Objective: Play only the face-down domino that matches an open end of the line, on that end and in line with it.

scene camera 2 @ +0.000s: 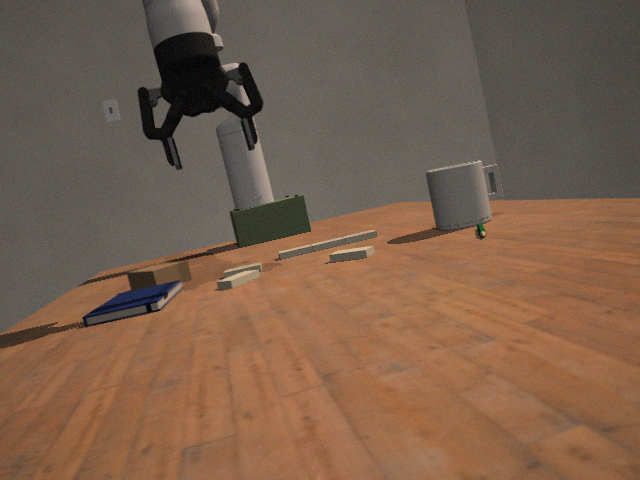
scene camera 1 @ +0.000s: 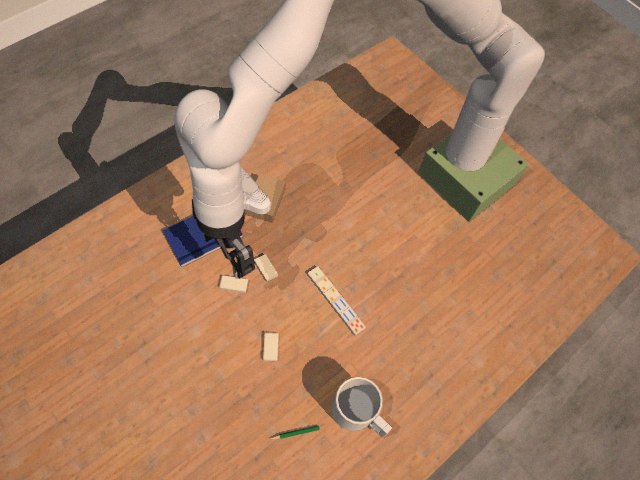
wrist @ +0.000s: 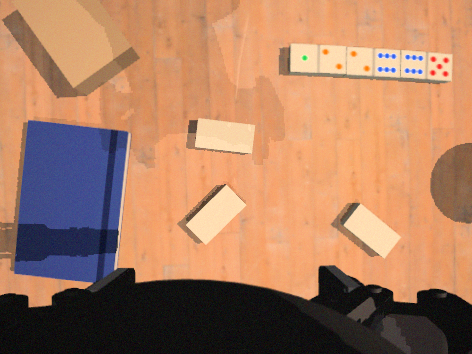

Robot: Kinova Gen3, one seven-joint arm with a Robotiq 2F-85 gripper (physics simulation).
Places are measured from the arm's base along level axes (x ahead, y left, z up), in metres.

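Pixels of known places: gripper, fingertip midpoint: (scene camera 2: 215, 158) (scene camera 1: 224, 256); arm's base, origin of the base link: (scene camera 2: 255, 205) (scene camera 1: 466, 153).
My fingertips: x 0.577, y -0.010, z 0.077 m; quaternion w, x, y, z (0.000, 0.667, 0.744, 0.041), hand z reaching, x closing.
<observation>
Ahead of a thing's pixels: the offset from my fingertips to its middle.
The line of three face-up dominoes @[dx -0.168, dy +0.125, dz -0.154 m] (scene camera 1: 336, 299) (scene camera 2: 328, 244) (wrist: 371, 62) runs straight, with one green pip at one end and five red pips at the other. Three plain cream face-down dominoes lie apart from it. One domino @[dx -0.085, dy -0.006, dz -0.154 m] (scene camera 1: 266, 268) (scene camera 2: 248, 268) (wrist: 225, 135) lies between the notebook and the line. A second domino @[dx -0.012, dy -0.008, dz -0.154 m] (scene camera 1: 233, 284) (scene camera 2: 238, 279) (wrist: 216, 214) lies close to it, at another angle. A third domino @[dx -0.010, dy +0.141, dz -0.154 m] (scene camera 1: 270, 346) (scene camera 2: 352, 254) (wrist: 371, 230) lies alone on the mug's side. My gripper (scene camera 1: 242, 269) (scene camera 2: 214, 157) (wrist: 226, 288) is open and empty, high above the table.
A blue notebook @[dx -0.011, dy -0.139, dz -0.152 m] (scene camera 1: 180, 240) (scene camera 2: 131, 300) (wrist: 65, 185) lies beside the close pair. A brown box @[dx -0.164, dy -0.144, dz -0.144 m] (scene camera 1: 277, 198) (scene camera 2: 162, 274) (wrist: 75, 45) stands behind it, partly hidden by the arm in scene camera 1. A grey mug @[dx -0.082, dy +0.335, dz -0.116 m] (scene camera 1: 360, 403) (scene camera 2: 459, 196) stands near a green pencil @[dx +0.036, dy +0.300, dz -0.155 m] (scene camera 1: 299, 431) (scene camera 2: 481, 230).
</observation>
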